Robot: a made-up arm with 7 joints. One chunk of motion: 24 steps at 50 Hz.
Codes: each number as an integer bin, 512 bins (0 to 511) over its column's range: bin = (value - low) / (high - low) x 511, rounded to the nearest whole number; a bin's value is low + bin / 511 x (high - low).
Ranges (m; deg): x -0.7..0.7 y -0.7..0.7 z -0.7..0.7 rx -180..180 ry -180..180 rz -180..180
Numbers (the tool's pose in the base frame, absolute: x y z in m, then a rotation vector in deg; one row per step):
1: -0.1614 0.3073 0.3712 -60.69 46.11 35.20
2: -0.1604 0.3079 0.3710 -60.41 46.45 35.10
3: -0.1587 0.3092 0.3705 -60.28 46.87 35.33
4: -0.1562 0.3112 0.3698 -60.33 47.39 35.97
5: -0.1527 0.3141 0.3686 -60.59 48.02 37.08
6: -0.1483 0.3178 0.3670 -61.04 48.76 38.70
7: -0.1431 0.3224 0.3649 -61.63 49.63 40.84
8: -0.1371 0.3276 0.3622 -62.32 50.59 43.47
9: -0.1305 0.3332 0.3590 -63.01 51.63 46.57
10: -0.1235 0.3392 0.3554 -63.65 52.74 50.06
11: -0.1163 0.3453 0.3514 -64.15 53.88 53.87
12: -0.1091 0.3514 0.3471 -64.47 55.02 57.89
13: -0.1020 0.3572 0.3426 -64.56 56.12 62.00
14: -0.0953 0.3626 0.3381 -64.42 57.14 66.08
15: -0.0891 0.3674 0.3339 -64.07 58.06 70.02
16: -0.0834 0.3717 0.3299 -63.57 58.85 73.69
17: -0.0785 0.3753 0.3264 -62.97 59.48 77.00
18: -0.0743 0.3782 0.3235 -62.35 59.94 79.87
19: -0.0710 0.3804 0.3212 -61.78 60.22 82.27
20: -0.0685 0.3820 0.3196 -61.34 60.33 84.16
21: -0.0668 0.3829 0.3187 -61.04 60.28 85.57
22: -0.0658 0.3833 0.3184 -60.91 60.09 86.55
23: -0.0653 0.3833 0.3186 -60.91 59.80 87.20
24: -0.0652 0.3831 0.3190 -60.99 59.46 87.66
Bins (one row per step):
1: 197 368 391 169 321 305
2: 197 368 391 170 321 305
3: 198 368 391 170 322 306
4: 198 369 390 170 323 307
5: 200 370 390 169 324 308
6: 201 371 389 169 325 310
7: 203 373 389 168 326 313
8: 205 375 388 167 327 317
9: 208 377 387 166 329 322
10: 210 379 385 165 330 327
11: 213 382 384 164 332 332
12: 216 384 382 164 334 338
13: 218 386 381 164 335 344
14: 221 388 379 164 337 349
15: 223 390 377 165 338 355
16: 225 391 376 165 339 360
17: 227 392 375 166 340 365
18: 228 394 374 167 341 369
19: 230 394 373 168 341 372
20: 230 395 372 168 341 375
21: 231 395 372 169 341 377
22: 231 395 372 169 341 378
23: 232 395 372 169 340 379
24: 232 395 372 169 340 380

